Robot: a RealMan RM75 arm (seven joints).
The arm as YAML. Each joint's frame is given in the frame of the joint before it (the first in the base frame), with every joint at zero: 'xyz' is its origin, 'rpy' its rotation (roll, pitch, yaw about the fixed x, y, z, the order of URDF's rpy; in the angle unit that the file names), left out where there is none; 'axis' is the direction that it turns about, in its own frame. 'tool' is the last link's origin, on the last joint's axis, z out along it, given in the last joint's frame.
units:
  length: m
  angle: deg
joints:
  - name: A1
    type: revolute
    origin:
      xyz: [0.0, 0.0, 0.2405]
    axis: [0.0, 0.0, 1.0]
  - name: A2
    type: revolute
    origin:
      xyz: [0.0, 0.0, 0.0]
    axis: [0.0, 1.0, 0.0]
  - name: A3
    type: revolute
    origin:
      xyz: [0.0, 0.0, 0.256]
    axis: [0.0, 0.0, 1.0]
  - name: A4
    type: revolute
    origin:
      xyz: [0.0, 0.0, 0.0]
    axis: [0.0, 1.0, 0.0]
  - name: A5
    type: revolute
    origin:
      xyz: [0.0, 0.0, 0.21]
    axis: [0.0, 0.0, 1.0]
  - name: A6
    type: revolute
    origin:
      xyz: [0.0, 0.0, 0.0]
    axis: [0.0, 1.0, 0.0]
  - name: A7
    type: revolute
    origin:
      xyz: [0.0, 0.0, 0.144]
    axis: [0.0, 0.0, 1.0]
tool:
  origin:
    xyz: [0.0, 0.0, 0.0]
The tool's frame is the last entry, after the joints.
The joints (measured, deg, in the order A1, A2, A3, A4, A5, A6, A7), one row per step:
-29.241, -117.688, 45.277, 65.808, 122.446, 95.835, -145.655
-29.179, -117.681, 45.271, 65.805, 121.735, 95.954, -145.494
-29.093, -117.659, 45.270, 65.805, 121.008, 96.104, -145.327
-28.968, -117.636, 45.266, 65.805, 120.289, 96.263, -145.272
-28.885, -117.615, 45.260, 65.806, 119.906, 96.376, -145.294
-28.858, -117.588, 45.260, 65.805, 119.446, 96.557, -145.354
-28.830, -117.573, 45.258, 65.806, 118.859, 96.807, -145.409
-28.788, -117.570, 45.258, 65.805, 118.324, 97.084, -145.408
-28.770, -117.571, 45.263, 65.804, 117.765, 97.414, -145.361
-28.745, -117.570, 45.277, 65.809, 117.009, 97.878, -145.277
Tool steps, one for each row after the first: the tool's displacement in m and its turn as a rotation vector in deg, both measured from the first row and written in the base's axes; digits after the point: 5 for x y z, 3 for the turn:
0.00136, -0.00020, 0.00040, 0.106, -0.597, -0.380
0.00261, -0.00054, 0.00089, 0.196, -1.195, -0.761
0.00359, -0.00106, 0.00141, 0.261, -1.823, -0.998
0.00401, -0.00146, 0.00175, 0.268, -2.173, -1.068
0.00497, -0.00176, 0.00211, 0.220, -2.608, -1.208
0.00630, -0.00219, 0.00245, 0.139, -3.175, -1.420
0.00747, -0.00279, 0.00267, 0.021, -3.692, -1.659
0.00888, -0.00342, 0.00285, -0.137, -4.224, -1.993
0.01080, -0.00433, 0.00311, -0.362, -4.931, -2.478

